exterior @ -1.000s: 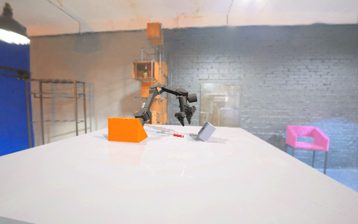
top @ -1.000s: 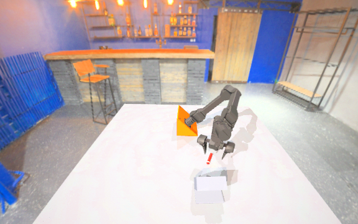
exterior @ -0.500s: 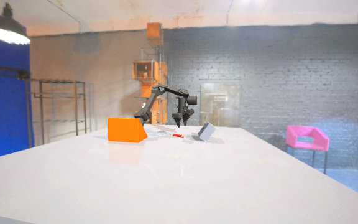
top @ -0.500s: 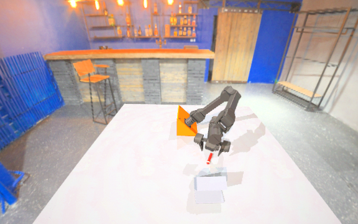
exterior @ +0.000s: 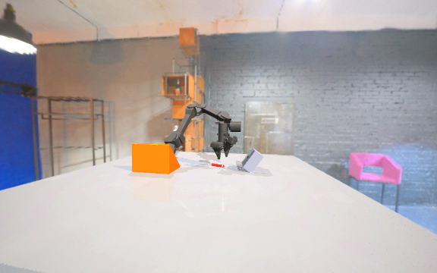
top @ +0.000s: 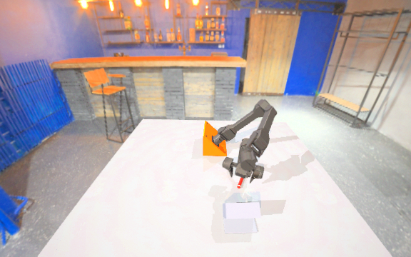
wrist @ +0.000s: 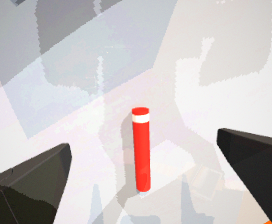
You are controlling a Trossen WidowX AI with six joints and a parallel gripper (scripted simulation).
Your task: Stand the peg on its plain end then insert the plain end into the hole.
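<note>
The red peg lies 20 mm behind my gripper tip and 50 mm below it. Also, from my gripper tip: grey sloped panel: 170 mm ahead, 20 mm to the right.
</note>
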